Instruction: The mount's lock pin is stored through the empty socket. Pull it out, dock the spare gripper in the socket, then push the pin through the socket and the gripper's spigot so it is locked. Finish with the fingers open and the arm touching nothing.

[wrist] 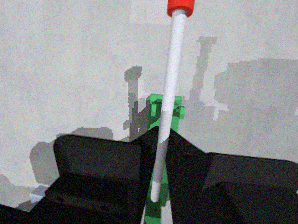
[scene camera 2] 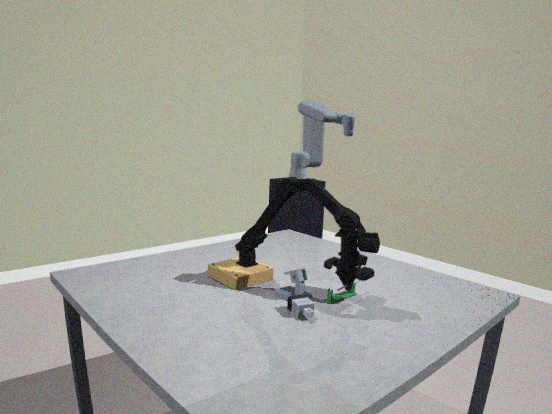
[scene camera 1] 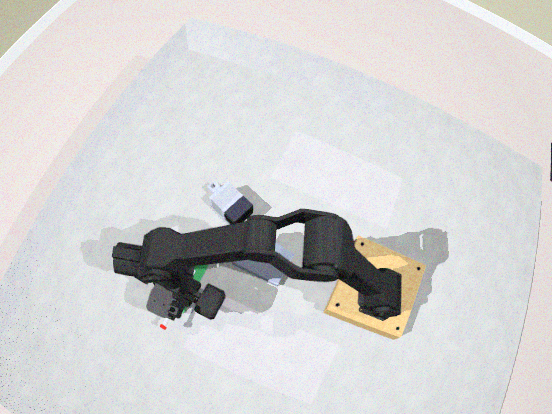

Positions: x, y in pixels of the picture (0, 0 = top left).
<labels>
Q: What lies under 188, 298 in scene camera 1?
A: The gripper.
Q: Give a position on a spare gripper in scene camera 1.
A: At 226, 200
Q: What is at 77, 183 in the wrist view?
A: The gripper.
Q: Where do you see a mount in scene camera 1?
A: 265, 271
</labels>
